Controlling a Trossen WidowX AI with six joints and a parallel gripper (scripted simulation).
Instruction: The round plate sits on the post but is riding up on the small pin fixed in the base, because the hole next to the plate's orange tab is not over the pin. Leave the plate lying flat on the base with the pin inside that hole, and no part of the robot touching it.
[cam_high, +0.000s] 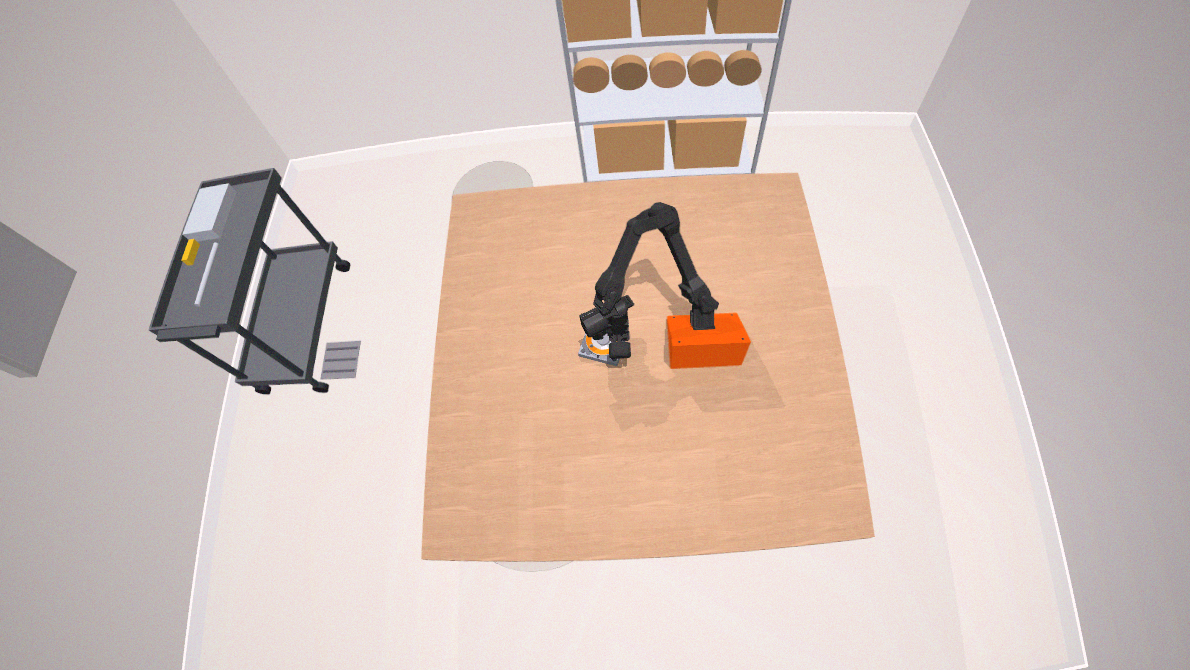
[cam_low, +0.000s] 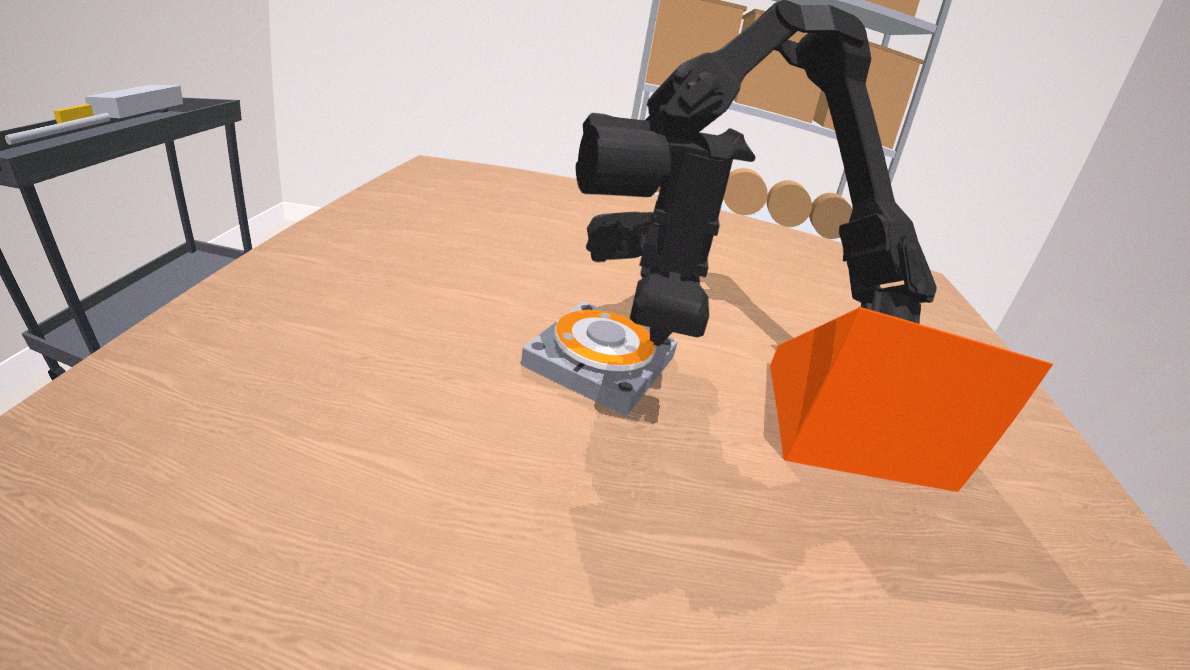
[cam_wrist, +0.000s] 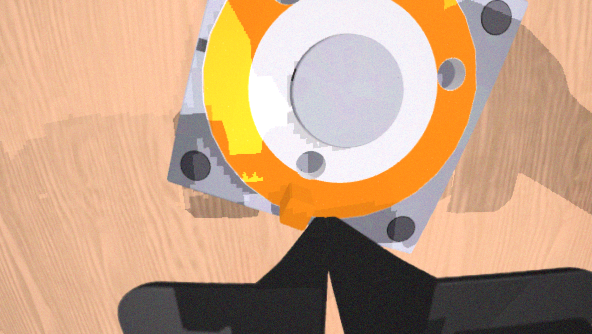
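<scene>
The white plate lies 3 cm ahead of my gripper tip and 1 cm below it. Round my gripper tip: square grey base 5 cm ahead, 2 cm below, 1 cm to the right.
</scene>
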